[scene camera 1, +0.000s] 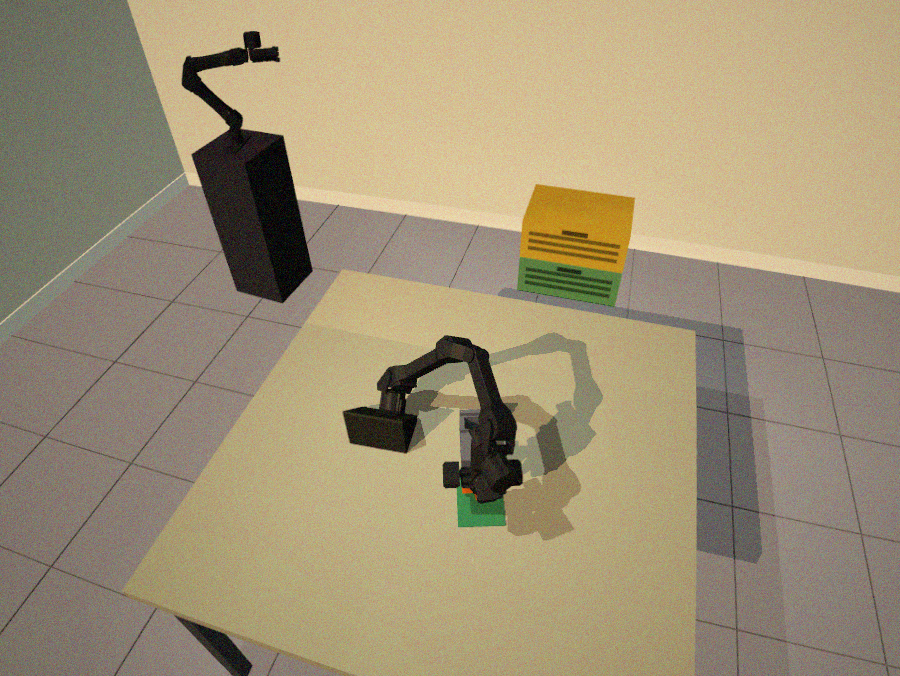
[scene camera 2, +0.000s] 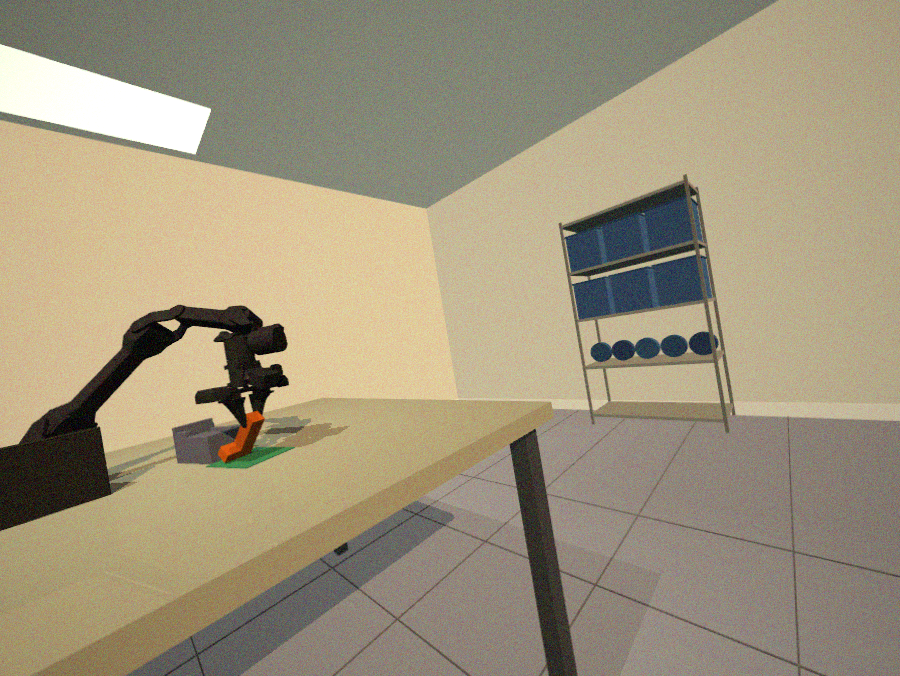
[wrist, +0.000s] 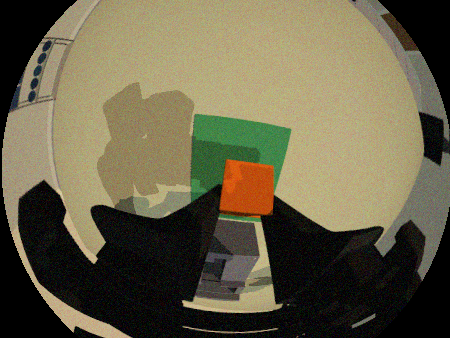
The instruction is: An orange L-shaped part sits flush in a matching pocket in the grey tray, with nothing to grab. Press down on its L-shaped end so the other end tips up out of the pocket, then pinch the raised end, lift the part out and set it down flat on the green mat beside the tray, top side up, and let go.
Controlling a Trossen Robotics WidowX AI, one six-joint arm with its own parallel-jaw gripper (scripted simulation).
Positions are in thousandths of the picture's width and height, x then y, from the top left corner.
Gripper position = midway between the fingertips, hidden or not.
Observation:
My gripper (scene camera 2: 279, 629) holds an orange L-shaped part (scene camera 2: 274, 647). Further things: a green mat (scene camera 1: 524, 760).
The orange L-shaped part is seen too in the wrist view (wrist: 550, 567). My gripper also shows in scene camera 1 (scene camera 1: 535, 729) and in the wrist view (wrist: 537, 570). The green mat is seen too in scene camera 2 (scene camera 2: 288, 672) and in the wrist view (wrist: 479, 410).

